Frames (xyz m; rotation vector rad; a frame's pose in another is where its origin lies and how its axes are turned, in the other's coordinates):
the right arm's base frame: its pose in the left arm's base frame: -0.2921 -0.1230 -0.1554 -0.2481 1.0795 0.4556
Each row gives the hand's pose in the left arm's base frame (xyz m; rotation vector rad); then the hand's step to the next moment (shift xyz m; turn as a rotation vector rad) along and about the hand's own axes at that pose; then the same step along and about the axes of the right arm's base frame.
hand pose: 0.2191 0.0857 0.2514 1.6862 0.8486 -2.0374
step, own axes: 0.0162 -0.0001 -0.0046 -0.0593 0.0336 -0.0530
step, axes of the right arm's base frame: 0.0154 0.0038 -0.0056 -0.0099 -0.0309 0.0800
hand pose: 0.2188 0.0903 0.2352 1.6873 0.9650 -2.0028
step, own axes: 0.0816 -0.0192 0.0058 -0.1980 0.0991 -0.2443
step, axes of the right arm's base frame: 0.0561 0.0348 -0.0520 -0.0040 -0.0731 0.3215
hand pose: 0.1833 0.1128 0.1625 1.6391 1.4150 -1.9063
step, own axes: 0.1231 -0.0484 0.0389 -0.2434 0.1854 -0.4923
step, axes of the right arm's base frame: 0.0475 0.0804 -0.1014 0.0965 -0.0629 0.5681
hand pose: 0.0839 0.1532 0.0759 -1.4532 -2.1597 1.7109
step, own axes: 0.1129 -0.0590 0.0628 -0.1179 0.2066 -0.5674
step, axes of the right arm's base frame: -0.0145 0.0890 -0.1097 0.1655 0.0661 0.5889
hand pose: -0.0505 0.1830 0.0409 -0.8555 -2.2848 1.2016
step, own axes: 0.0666 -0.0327 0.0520 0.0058 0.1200 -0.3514
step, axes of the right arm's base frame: -0.0393 0.0440 -0.0688 0.0796 0.1140 0.3443
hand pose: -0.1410 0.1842 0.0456 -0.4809 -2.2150 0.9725
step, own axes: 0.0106 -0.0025 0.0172 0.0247 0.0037 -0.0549
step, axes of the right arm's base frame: -0.0068 0.0053 -0.0185 -0.0128 0.0298 0.0508
